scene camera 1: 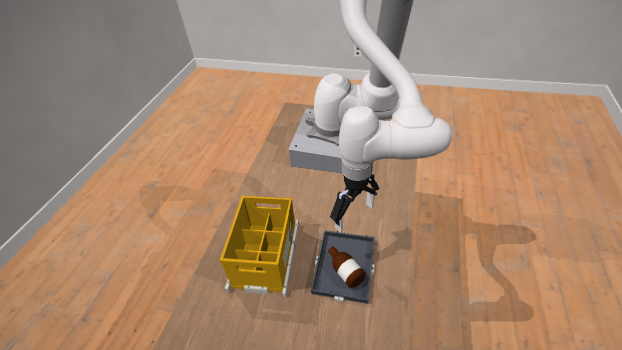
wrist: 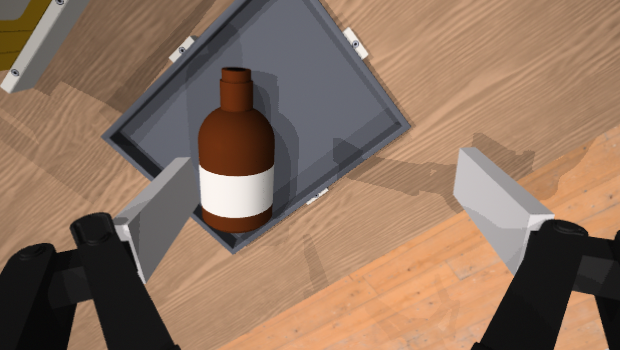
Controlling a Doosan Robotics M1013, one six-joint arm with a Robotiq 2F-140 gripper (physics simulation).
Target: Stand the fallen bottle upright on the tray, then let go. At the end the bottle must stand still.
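Seen in the pictures: gripper, fingertip midpoint: (scene camera 1: 354, 217) (wrist: 323, 175); arm's base, link origin: (scene camera 1: 331, 130).
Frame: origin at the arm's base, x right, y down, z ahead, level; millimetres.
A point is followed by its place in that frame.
Observation:
A brown bottle (scene camera 1: 348, 269) @(x -336, y 25, z 646 mm) (wrist: 236, 150) @(x -300, y 24, z 601 mm) with a white label lies on its side in the dark grey tray (scene camera 1: 360, 244) @(x -325, y 96, z 489 mm) (wrist: 310, 70) @(x -276, y 96, z 519 mm). In the scene view its neck points to the back left and its base to the front right. In the wrist view its neck points up the picture, and its base is near a tray corner. My gripper (scene camera 1: 354, 213) @(x -308, y -90, z 520 mm) (wrist: 323, 175) @(x -308, y -90, z 520 mm) is open and empty, above and behind the tray's back edge. In the wrist view the bottle shows between the two fingers, much closer to the left one, and apart from both in height.
A yellow crate (scene camera 1: 250, 280) @(x -48, y 40, z 806 mm) (wrist: 22, 37) @(x -136, y 67, z 733 mm) with dividers stands left of the tray, its walls higher than the tray's rim. White rails run along its right and front sides. Small white brackets sit around the tray. The arm's grey base block (scene camera 1: 315, 156) @(x 1, y 18, z 179 mm) is behind.

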